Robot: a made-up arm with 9 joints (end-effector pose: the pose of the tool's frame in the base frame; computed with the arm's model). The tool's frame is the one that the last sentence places. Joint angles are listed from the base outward.
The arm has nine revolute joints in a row. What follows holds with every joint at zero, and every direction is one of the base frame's.
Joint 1 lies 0.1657 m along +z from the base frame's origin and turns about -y.
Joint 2 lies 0.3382 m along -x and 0.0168 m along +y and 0.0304 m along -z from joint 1 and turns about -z.
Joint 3 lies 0.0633 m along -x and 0.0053 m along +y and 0.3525 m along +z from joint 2 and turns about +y.
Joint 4 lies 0.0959 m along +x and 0.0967 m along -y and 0.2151 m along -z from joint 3 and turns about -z.
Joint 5 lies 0.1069 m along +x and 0.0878 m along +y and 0.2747 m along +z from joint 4 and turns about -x.
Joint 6 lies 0.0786 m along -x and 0.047 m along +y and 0.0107 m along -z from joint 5 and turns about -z.
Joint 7 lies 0.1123 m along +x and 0.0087 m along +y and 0.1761 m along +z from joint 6 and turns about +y.
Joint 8 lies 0.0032 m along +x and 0.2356 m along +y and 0.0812 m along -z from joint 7 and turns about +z.
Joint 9 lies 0.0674 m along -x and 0.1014 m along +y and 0.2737 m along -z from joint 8 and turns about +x.
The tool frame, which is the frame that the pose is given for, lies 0.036 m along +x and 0.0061 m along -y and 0.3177 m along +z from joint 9; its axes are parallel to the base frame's.
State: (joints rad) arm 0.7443 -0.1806 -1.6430 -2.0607 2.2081 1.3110 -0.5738 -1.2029 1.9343
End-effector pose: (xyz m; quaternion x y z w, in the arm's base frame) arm -0.8217 0.1511 -0.0929 0.3448 -0.2831 -0.6715 0.5917
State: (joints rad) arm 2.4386 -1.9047 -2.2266 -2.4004 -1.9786 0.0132 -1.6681 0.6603 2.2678
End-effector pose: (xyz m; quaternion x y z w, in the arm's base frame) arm 0.6218 -0.1398 -0.4417 -0.6255 0.6824 0.0562 0.3741
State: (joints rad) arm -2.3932 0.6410 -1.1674 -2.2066 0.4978 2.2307 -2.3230 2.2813 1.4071
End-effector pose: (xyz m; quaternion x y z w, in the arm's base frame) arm 1.0154 0.4622 0.3582 -0.3943 0.2772 0.7092 0.5145
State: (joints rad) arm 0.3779 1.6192 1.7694 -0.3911 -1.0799 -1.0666 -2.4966 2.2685 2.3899
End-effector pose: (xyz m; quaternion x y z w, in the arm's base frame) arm -0.6905 -0.7026 -0.1169 0.5373 -0.6152 -0.0217 0.5766
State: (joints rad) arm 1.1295 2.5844 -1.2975 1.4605 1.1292 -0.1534 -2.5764 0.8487 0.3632
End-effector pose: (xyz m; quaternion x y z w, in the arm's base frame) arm -0.9583 0.0881 -0.0255 -0.3840 0.5266 -0.6459 0.3975
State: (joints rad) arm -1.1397 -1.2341 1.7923 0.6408 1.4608 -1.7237 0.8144 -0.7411 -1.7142
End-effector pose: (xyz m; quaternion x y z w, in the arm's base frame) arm 0.5366 0.1308 0.8139 -0.2435 0.4599 -0.4611 0.7188
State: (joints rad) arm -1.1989 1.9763 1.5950 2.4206 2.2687 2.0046 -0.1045 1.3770 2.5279
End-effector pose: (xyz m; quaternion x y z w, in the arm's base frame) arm 0.0971 -0.3872 0.8676 0.4821 -0.5564 0.4504 0.5051
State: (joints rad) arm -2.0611 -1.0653 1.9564 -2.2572 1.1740 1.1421 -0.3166 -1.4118 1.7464
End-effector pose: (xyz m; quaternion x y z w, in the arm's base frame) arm 0.5988 -0.0771 0.5540 0.0377 0.6232 -0.7784 0.0648
